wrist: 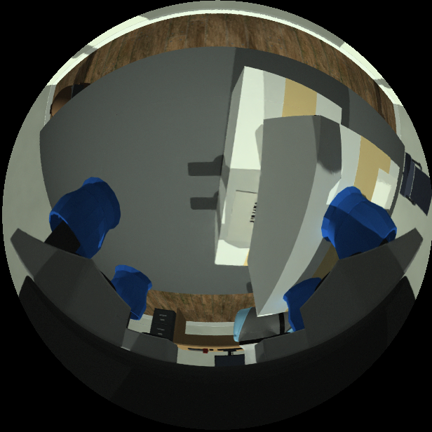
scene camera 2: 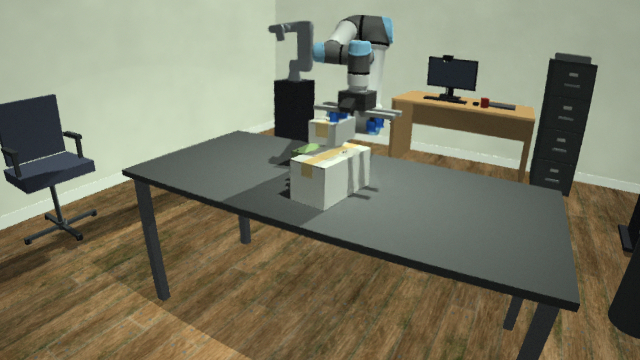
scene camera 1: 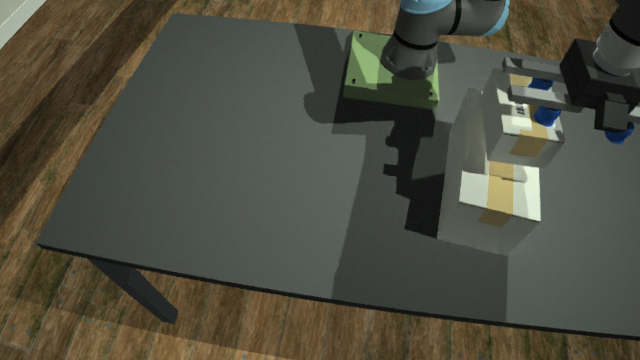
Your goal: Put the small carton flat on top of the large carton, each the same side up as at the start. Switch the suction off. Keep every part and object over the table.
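Frame: origin at the arm's base, x ahead, y left, z up, level; metres.
Seen in the pictures: hand, tool point: [scene camera 2: 356,125] [scene camera 1: 573,115]; arm's base, link origin: [scene camera 1: 408,61].
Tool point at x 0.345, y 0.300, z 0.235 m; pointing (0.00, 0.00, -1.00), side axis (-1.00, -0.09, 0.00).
Observation:
Offsets run from my tool point to a thing's middle. Level surfaces: height alone.
The small carton @(0.009 m ahead, 0.092 m right, 0.026 m down) [scene camera 1: 527,147] [scene camera 2: 340,131] [wrist: 290,165] is white with tan tape and hangs roughly level under one side of my suction gripper [scene camera 1: 580,107] [scene camera 2: 356,120]. Two blue cups are on its top; the other two hang beside it, holding nothing. The large carton @(0.007 m ahead, 0.090 m right, 0.192 m down) [scene camera 1: 480,235] [scene camera 2: 310,185] [wrist: 245,130] stands upright on the table, tape and barcode label on top. The small carton is above its rear part and shifted to one side of it in the wrist view. In scene camera 2 a gap shows between them; its exact height is hard to judge.
The green base plate [scene camera 1: 372,65] [scene camera 2: 306,149] with the arm's foot stands behind the large carton on the dark table @(0.269 m down) [scene camera 1: 225,165] [scene camera 2: 450,215]. A desk with a monitor [scene camera 2: 452,74], a filing cabinet [scene camera 2: 562,125] and an office chair [scene camera 2: 50,170] stand away from the table.

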